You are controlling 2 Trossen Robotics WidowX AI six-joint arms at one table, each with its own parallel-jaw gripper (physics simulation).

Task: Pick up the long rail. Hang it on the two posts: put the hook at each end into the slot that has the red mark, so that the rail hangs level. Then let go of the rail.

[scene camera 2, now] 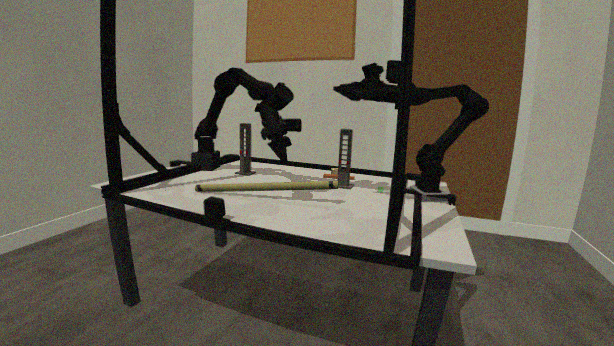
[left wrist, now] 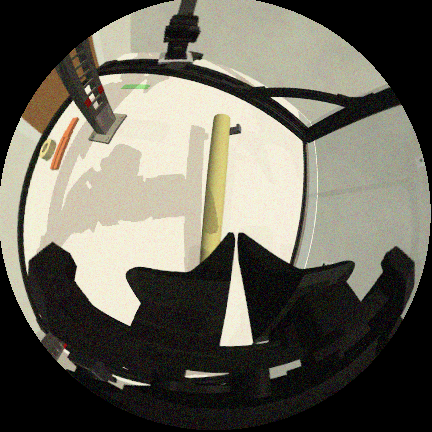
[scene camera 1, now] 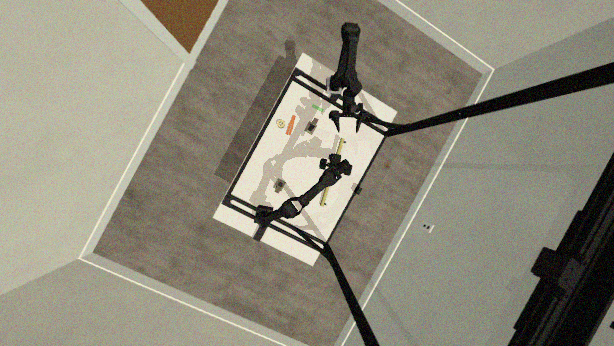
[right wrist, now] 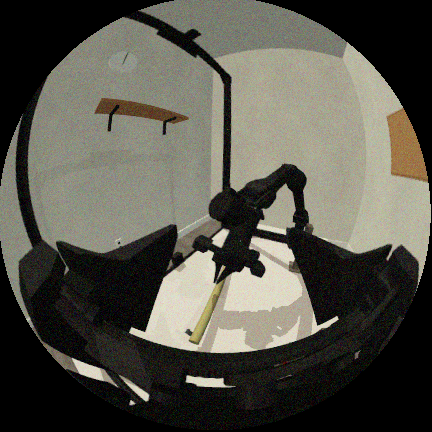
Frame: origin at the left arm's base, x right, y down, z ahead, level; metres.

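Seen in the pictures: left gripper, fingertip midpoint: (scene camera 2: 285, 163) (left wrist: 234, 237) (right wrist: 214, 282); right gripper, fingertip midpoint: (scene camera 2: 336, 87) (scene camera 1: 347, 132) (right wrist: 235, 231); left arm's base, link origin: (scene camera 2: 205, 152) (scene camera 1: 263, 216); right arm's base, link origin: (scene camera 2: 428, 190) (left wrist: 175, 55) (scene camera 1: 334, 85).
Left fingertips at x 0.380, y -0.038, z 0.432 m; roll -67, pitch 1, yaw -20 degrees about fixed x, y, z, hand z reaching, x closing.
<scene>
Pixels of each thing's top centre, then the offset from my left fingertips to it. "spot": a spot on its surface instead.
- small dark hook, surface spot: (left wrist: 236, 129) (right wrist: 189, 329) spot: dx +0.027, dy +0.041, dz +0.134 m
- orange bar, top centre: (left wrist: 62, 140) (scene camera 2: 339, 175) (scene camera 1: 291, 125) dx -0.332, dy +0.102, dz +0.174 m
- yellow ring, top centre: (left wrist: 44, 147) (scene camera 1: 280, 123) dx -0.397, dy +0.089, dz +0.166 m
- green piece, top centre: (left wrist: 134, 85) (scene camera 2: 380, 189) (scene camera 1: 317, 108) dx -0.185, dy +0.113, dz +0.326 m
The long yellow rail (scene camera 1: 324, 195) (scene camera 2: 265, 186) (left wrist: 218, 170) (right wrist: 205, 317) lies on the table. A small dark hook (left wrist: 236, 129) (right wrist: 188, 332) sticks out sideways at one end. My left gripper (scene camera 2: 285, 159) (left wrist: 234, 237) (right wrist: 214, 282) is shut and empty, above the table beside the rail's middle; the rail passes outside its fingers in the left wrist view. My right gripper (scene camera 1: 347, 130) (scene camera 2: 336, 89) is open and empty, high up. Two grey slotted posts stand upright, one post (scene camera 1: 279, 185) (scene camera 2: 245, 140) at left and another post (scene camera 1: 311, 126) (scene camera 2: 345, 145) (left wrist: 82, 95) at right in scene camera 2, each with red marks low down.
An orange bar (scene camera 1: 291, 125) (left wrist: 65, 145) and a yellow ring (scene camera 1: 280, 123) (left wrist: 48, 149) lie near the table's edge behind the posts. A green piece (scene camera 1: 317, 108) (scene camera 2: 381, 190) (left wrist: 135, 87) lies near the right arm's base. A black frame runs round the table, with uprights.
</scene>
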